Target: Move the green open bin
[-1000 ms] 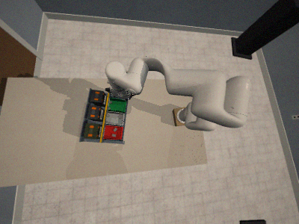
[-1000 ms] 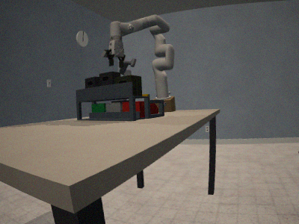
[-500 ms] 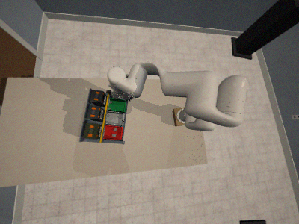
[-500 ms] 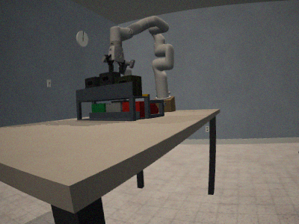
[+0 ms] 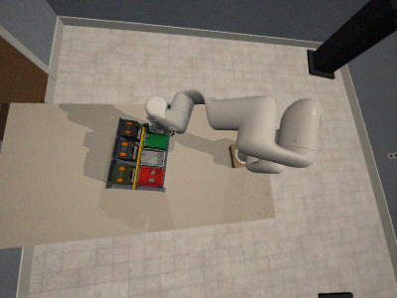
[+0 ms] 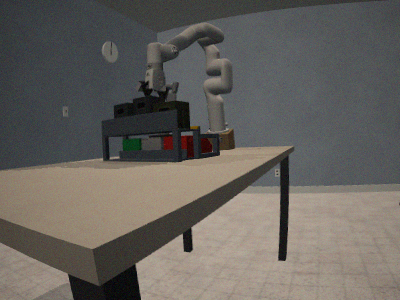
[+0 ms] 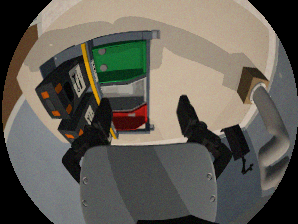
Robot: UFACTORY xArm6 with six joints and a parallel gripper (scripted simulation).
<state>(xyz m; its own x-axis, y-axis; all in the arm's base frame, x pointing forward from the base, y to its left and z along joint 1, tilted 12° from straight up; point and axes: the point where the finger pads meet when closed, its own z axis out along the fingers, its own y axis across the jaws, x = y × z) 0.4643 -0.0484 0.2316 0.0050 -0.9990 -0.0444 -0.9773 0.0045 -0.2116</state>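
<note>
Now: the green open bin 200 mm below my hand and 80 mm ahead of it. The rest, counted from my hand: yellow strip (130 mm below, 130 mm ahead, 110 mm to the left); then red bin (220 mm to the left, 200 mm below, 80 mm ahead); then grey bin (200 mm below, 110 mm to the left, 80 mm ahead).
</note>
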